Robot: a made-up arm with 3 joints.
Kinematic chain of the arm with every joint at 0, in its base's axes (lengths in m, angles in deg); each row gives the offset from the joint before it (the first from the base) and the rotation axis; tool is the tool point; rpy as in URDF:
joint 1: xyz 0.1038 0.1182 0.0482 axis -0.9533 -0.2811 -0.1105
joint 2: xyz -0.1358 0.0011 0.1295 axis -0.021 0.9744 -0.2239
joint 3: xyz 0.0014 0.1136 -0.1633 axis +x
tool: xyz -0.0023 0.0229 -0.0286 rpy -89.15 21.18 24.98
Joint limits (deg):
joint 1: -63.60..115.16
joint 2: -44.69..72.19
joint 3: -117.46..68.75
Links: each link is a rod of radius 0.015 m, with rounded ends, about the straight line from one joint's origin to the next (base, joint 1, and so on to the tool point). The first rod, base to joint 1, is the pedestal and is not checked.
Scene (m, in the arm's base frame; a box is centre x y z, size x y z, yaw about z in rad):
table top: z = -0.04
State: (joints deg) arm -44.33 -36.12 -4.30
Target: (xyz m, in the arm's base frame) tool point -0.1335 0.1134 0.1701
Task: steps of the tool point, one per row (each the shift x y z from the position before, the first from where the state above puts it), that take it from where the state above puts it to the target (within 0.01 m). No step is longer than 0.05 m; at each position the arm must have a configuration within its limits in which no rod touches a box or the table.
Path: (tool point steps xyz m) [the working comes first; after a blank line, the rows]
Joints at the target: -60.43 45.75 -98.93
Straight joint move there: clear.

1: -0.0289 -0.0025 -0.0125
2: -0.0327 -0.0072 -0.0061
3: -0.0338 -0.0129 0.0010
4: -0.0319 -0.0187 0.0078
5: -0.0273 -0.0244 0.0134
6: -0.0204 -0.0289 0.0176
7: -0.0120 -0.0319 0.0197

